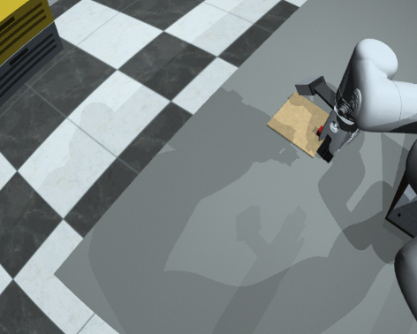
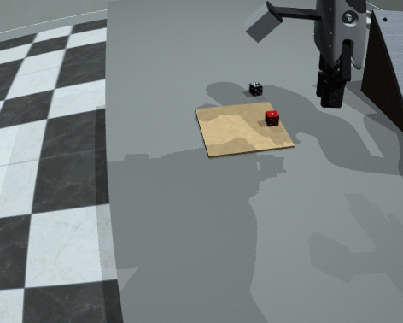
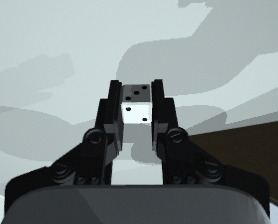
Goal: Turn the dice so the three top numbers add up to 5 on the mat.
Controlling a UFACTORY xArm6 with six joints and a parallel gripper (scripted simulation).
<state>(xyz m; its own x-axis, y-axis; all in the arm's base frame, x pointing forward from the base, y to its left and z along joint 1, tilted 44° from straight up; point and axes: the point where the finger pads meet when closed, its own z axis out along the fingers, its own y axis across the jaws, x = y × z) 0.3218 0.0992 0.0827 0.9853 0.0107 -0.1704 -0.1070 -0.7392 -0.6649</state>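
The tan mat is 12 cm below my hand, 11 cm ahead of it and 10 cm to the right of it. Also, from my hand: red die: 11 cm below, 10 cm to the right, 6 cm ahead; white die: 1 cm below; black die: 21 cm to the right, 12 cm below, 6 cm ahead.
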